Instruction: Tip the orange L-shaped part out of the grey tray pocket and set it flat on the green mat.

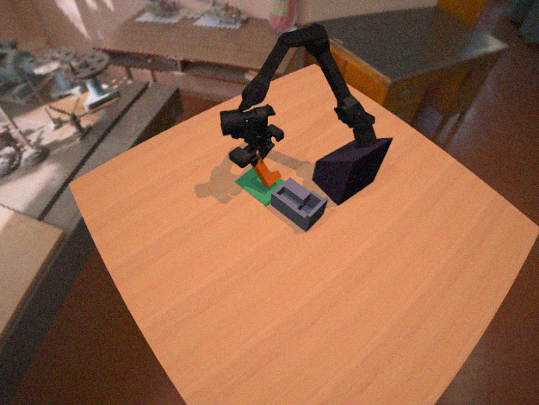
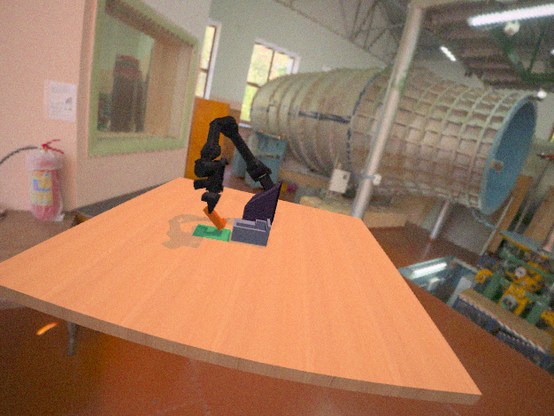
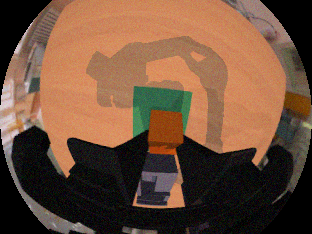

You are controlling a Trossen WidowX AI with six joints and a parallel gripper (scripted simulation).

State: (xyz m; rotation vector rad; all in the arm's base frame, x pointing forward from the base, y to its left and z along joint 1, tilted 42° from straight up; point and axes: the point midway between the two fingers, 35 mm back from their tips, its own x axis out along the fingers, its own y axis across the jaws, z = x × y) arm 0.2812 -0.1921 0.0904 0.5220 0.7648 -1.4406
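The orange L-shaped part lies 2 cm behind my gripper tip, 3 cm to the left of it and 3 cm below it. Round my gripper tip: green mat (2 cm to the left, 10 cm below).
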